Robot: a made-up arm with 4 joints. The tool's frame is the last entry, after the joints.
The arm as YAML. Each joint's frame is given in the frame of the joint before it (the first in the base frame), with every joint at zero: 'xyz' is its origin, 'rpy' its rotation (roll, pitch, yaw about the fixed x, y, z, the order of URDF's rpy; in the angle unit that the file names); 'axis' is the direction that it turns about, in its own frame. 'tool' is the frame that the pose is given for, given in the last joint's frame.
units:
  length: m
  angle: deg
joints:
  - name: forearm
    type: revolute
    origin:
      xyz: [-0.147, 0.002, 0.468]
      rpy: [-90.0, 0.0, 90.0]
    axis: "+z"
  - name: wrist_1
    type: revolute
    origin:
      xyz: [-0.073, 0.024, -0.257]
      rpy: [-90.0, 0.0, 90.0]
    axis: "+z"
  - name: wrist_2
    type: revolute
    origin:
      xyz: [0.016, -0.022, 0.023]
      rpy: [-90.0, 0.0, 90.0]
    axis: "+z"
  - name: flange
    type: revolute
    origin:
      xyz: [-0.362, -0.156, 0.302]
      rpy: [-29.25, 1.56, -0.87]
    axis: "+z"
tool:
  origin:
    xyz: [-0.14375, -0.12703, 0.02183]
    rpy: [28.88, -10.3, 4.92]
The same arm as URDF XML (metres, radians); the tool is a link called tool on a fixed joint. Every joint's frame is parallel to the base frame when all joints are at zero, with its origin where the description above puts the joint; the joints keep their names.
<robot name="arm">
<joint name="forearm" type="continuous"><parent link="base_link"/><child link="link1"/><origin xyz="-0.147 0.002 0.468" rpy="0 0 0"/><axis xyz="-1 0 0"/></joint>
<joint name="wrist_1" type="continuous"><parent link="link1"/><child link="link2"/><origin xyz="0.257 -0.073 -0.024" rpy="0 0 0"/><axis xyz="0 -1 0"/></joint>
<joint name="wrist_2" type="continuous"><parent link="link2"/><child link="link3"/><origin xyz="-0.022 -0.023 -0.016" rpy="0 0 0"/><axis xyz="0 0 1"/></joint>
<joint name="flange" type="continuous"><parent link="link3"/><child link="link4"/><origin xyz="-0.362 -0.156 0.302" rpy="0 0 0"/><axis xyz="0.031199 0.488189 0.87218"/></joint>
<joint name="tool_joint" type="fixed"><parent link="link4"/><child link="tool"/><origin xyz="-0.143 -0.098 0.085" rpy="-0.0037 -0.0882 0.1471"/></joint>
<link name="base_link"/>
<link name="link1"/>
<link name="link2"/>
<link name="link3"/>
<link name="link4"/>
<link name="tool"/>
</robot>

